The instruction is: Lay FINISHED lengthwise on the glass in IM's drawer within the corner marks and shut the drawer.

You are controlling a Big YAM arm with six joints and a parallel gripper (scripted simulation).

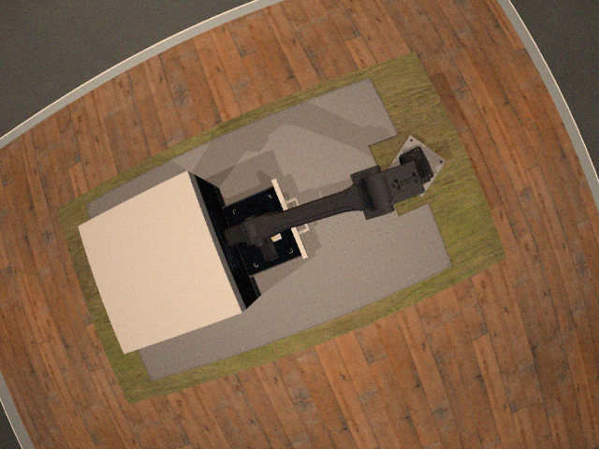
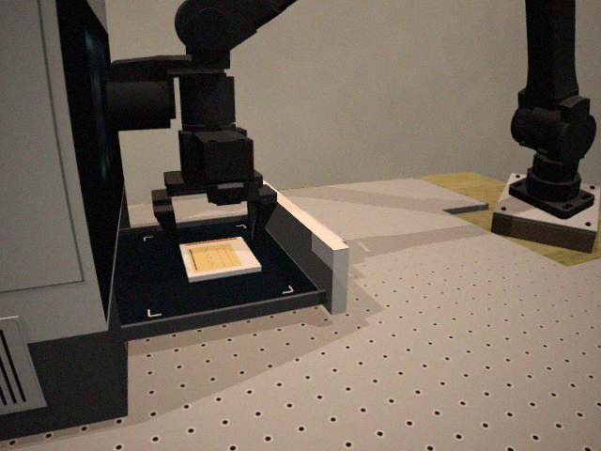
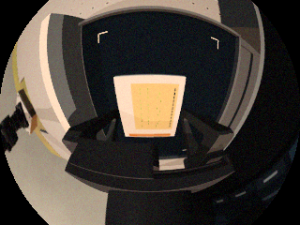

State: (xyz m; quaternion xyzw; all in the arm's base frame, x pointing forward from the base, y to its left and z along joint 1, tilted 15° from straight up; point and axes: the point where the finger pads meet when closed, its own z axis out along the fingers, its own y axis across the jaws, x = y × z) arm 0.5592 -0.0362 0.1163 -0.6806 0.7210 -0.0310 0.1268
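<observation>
Right now the cassette is 10 mm to the right of my hand and 10 mm below it. Round my hand: imager drawer 20 mm ahead.
</observation>
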